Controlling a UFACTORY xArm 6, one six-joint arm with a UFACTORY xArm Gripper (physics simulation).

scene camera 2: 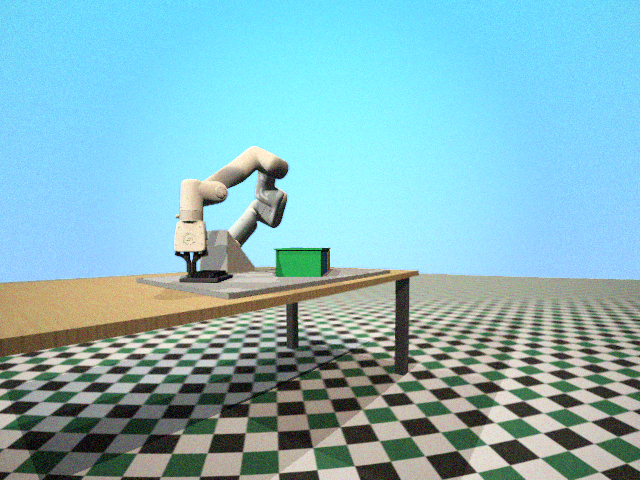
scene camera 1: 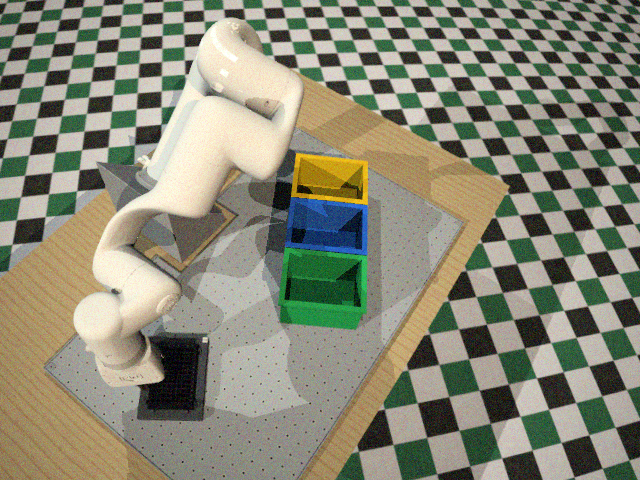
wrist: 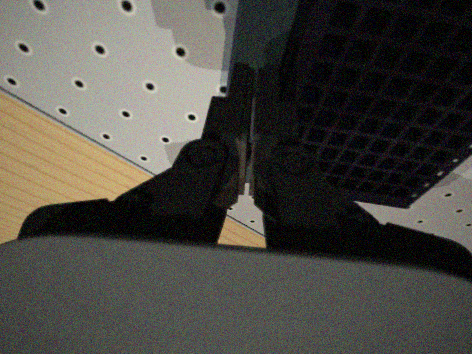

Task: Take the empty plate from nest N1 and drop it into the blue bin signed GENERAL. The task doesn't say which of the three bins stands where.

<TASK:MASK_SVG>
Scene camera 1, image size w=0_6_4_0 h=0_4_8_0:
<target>my gripper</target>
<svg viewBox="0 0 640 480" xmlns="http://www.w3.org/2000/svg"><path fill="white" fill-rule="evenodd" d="M156 343L146 335L143 335L146 343L144 355L137 364L125 370L112 370L106 367L95 355L98 370L104 381L112 387L137 385L142 391L150 390L150 384L162 381L165 378L165 373L169 372L169 366L163 361L164 355Z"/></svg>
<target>black plate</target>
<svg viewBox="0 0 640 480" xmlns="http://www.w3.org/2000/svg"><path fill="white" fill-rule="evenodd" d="M156 343L164 355L163 361L169 366L169 372L165 373L165 378L162 381L150 384L147 409L194 410L193 403L195 401L199 344Z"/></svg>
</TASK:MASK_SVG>
